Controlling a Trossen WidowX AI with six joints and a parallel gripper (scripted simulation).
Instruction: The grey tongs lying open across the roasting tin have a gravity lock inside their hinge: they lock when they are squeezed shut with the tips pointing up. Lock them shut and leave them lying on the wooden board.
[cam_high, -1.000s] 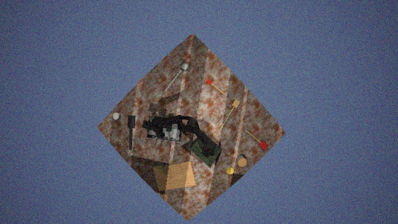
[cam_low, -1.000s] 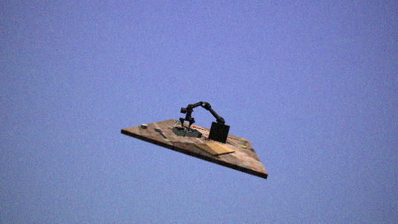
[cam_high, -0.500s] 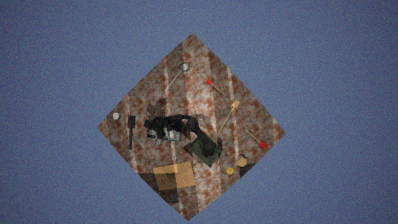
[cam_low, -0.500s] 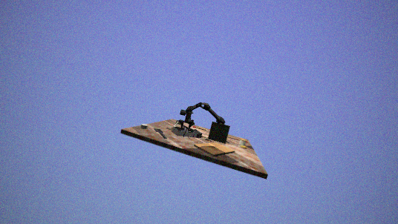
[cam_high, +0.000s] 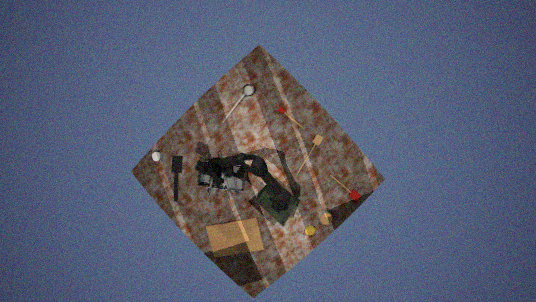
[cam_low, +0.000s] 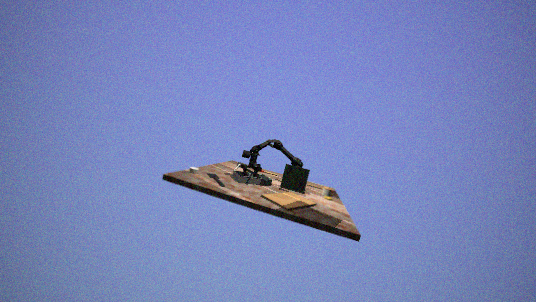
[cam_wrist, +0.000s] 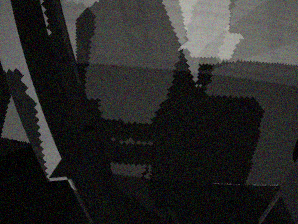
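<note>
Now: gripper tip 30 mm to the right of the grey roasting tin and 30 mm past it. Round my gripper tip: black spatula: 260 mm to the left, 200 mm ahead, 30 mm below; then small white disc: 390 mm ahead, 260 mm to the left, 10 mm below; then wooden board: 380 mm behind, 300 mm to the left, 20 mm below.
</note>
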